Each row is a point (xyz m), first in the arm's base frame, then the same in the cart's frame.
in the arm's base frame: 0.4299 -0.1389 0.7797
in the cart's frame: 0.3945 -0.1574 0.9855
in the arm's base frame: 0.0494 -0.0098 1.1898
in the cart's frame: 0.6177 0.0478 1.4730
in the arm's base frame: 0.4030 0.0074 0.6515
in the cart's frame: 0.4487 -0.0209 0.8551
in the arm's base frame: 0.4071 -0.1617 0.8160
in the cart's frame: 0.3880 -0.1632 1.0332
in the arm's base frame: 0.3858 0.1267 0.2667
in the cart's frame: 0.3566 0.1955 0.5276
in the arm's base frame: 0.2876 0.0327 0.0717
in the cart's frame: 0.1596 0.3088 0.4578
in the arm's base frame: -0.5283 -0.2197 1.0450
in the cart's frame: 0.2388 0.4772 1.7392
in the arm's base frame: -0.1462 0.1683 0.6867
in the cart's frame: 0.4766 0.4803 1.1323
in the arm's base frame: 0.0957 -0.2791 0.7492
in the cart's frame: 0.1857 0.0620 1.1868
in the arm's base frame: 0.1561 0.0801 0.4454
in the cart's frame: 0.3528 0.2908 0.8064
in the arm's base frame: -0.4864 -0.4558 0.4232
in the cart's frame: -0.2551 0.5801 1.3037
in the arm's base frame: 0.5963 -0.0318 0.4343
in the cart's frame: 0.3532 -0.1100 0.5924
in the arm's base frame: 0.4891 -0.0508 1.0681
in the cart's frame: 0.6235 -0.2781 1.1512
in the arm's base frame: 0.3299 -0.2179 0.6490
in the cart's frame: 0.2413 -0.0610 0.9622
